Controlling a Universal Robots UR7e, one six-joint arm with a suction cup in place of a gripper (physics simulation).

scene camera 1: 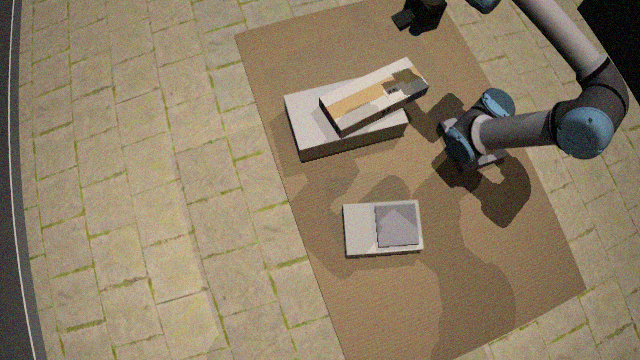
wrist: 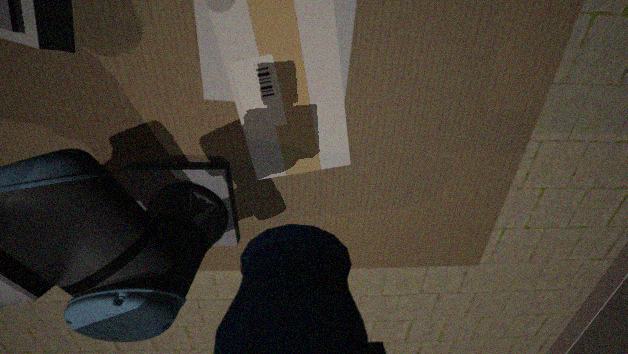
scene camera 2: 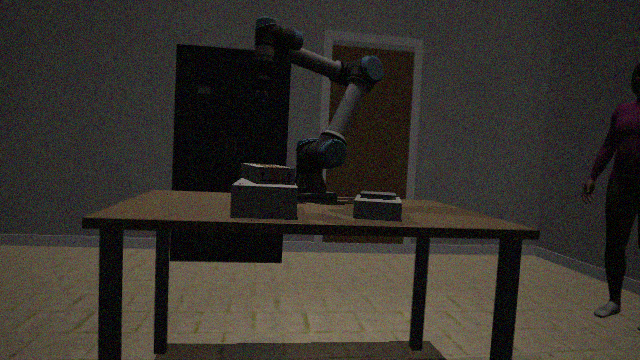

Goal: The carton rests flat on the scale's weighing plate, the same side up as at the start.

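Where they show: hand, its tool point: [scene camera 1: 414,31] [wrist: 296,268] [scene camera 2: 261,101]; arm's base, origin of its link: [wrist: 191,214] [scene camera 2: 309,192].
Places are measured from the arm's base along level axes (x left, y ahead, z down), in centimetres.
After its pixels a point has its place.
The carton [scene camera 1: 350,103] {x -22.4, y 38.3, z -12.0 cm} [scene camera 2: 267,173] {x -24.7, y 45.9, z -9.9 cm} [wrist: 327,125] {x -28.2, y 18.4, z -11.9 cm} is a long white box with an orange stripe and a barcode label. It lies flat, turned askew, on a larger white box [scene camera 1: 307,127] {x -22.9, y 52.6, z -6.4 cm} [scene camera 2: 263,202] {x -26.9, y 56.5, z -1.6 cm} [wrist: 207,70] {x -12.8, y 26.1, z -6.5 cm}, and one end overhangs that box's edge. The scale [scene camera 1: 359,230] {x 12.4, y 51.9, z -2.6 cm} [scene camera 2: 377,211] {x 10.4, y 55.7, z 0.6 cm} stands apart from both; its grey weighing plate [scene camera 1: 397,225] {x 16.3, y 41.2, z -4.2 cm} [scene camera 2: 378,195] {x 13.9, y 47.0, z -3.8 cm} bears nothing. My suction gripper [scene camera 1: 415,31] [wrist: 296,232] is open and holds nothing. It hangs high, off the carton's overhanging end. In scene camera 2 it is lost against the dark cabinet.
The arm's base [scene camera 1: 492,159] {x 10.6, y -1.1, z -0.2 cm} stands on the table [scene camera 1: 500,280] {x 47.4, y 16.2, z 3.4 cm} [scene camera 2: 190,205] {x -49.2, y 28.6, z 3.4 cm}, beside the carton's overhanging end. A dark cabinet [scene camera 2: 230,125] and a brown door [scene camera 2: 390,125] are behind the table. A person [scene camera 2: 627,150] stands at the right. Arm shadows cross the carton and table.
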